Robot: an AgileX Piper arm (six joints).
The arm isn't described. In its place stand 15 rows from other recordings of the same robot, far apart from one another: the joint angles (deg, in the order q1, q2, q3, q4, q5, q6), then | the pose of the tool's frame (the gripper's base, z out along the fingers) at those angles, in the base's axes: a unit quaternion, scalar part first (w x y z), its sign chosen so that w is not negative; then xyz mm.
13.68 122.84 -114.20 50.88 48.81 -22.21 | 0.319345 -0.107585 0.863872 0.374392 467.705 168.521 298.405
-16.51 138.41 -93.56 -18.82 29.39 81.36 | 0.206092 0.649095 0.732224 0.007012 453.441 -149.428 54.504
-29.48 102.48 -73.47 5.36 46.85 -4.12 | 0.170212 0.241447 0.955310 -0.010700 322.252 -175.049 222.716
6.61 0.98 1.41 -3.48 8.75 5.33 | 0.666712 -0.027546 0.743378 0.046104 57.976 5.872 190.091
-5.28 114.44 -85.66 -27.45 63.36 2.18 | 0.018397 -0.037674 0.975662 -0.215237 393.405 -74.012 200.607
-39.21 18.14 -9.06 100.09 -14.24 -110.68 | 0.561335 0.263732 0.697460 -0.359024 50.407 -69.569 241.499
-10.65 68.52 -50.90 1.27 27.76 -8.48 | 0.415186 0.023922 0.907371 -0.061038 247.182 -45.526 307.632
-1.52 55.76 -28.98 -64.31 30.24 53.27 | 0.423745 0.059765 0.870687 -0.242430 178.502 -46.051 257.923
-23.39 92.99 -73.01 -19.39 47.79 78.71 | 0.274131 0.694380 0.664942 -0.023260 306.687 -157.033 282.186
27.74 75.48 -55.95 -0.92 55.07 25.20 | 0.161738 -0.025171 0.983853 0.072388 218.762 113.694 279.134
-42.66 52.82 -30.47 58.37 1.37 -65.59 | 0.535943 0.240593 0.772781 -0.240187 142.812 -129.079 289.307
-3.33 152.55 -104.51 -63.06 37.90 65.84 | 0.240584 0.164531 0.918653 -0.266693 498.121 -78.901 -3.694
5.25 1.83 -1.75 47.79 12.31 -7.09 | 0.608629 0.165084 0.708687 0.316356 55.064 19.490 208.641
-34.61 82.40 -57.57 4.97 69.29 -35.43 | 0.029598 0.007873 0.999112 0.028924 206.461 -133.521 252.943
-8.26 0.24 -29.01 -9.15 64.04 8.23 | 0.496323 0.129342 0.854740 -0.079709 -9.780 -11.727 275.433
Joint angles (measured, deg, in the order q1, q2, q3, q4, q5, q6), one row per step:
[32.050 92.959 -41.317 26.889 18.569 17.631]
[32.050 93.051 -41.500 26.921 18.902 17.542]
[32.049 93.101 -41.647 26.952 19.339 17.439]
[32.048 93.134 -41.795 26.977 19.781 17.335]
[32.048 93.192 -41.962 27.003 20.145 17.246]
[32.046 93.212 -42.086 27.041 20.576 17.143]
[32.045 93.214 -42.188 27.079 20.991 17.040]
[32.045 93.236 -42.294 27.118 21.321 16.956]
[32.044 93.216 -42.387 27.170 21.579 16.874]
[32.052 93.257 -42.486 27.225 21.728 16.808]
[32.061 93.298 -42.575 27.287 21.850 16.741]
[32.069 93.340 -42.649 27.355 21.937 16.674]
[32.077 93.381 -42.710 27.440 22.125 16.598]
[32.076 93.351 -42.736 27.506 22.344 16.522]
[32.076 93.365 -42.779 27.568 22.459 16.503]
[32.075 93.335 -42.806 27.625 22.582 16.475]
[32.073 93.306 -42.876 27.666 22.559 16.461]
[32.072 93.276 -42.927 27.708 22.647 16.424]
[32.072 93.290 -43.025 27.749 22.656 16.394]
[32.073 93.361 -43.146 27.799 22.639 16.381]
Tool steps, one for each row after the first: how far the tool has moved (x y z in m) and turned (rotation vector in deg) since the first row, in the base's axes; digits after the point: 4 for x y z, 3 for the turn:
[0.0002 0.0004 0.0001 -0.024 0.212 0.159]
[0.0001 0.0007 0.0002 -0.070 0.511 0.363]
[0.0000 0.0010 0.0004 -0.110 0.796 0.575]
[0.0001 0.0014 0.0006 -0.133 1.020 0.749]
[-0.0001 0.0016 0.0008 -0.168 1.309 0.947]
[-0.0003 0.0018 0.0010 -0.201 1.586 1.142]
[-0.0004 0.0020 0.0011 -0.220 1.806 1.293]
[-0.0005 0.0022 0.0015 -0.202 1.938 1.411]
[-0.0003 0.0025 0.0016 -0.185 2.024 1.486]
[-0.0002 0.0028 0.0017 -0.164 2.094 1.550]
[-0.0001 0.0030 0.0018 -0.141 2.148 1.598]
[-0.0002 0.0032 0.0017 -0.135 2.310 1.674]
[-0.0004 0.0033 0.0019 -0.127 2.462 1.765]
[-0.0004 0.0034 0.0019 -0.100 2.559 1.776]
[-0.0005 0.0035 0.0021 -0.065 2.636 1.800]
[-0.0003 0.0036 0.0026 0.011 2.539 1.775]
[-0.0002 0.0037 0.0029 0.053 2.554 1.807]
[0.0001 0.0040 0.0032 0.112 2.494 1.809]
[0.0006 0.0043 0.0034 0.168 2.449 1.782]

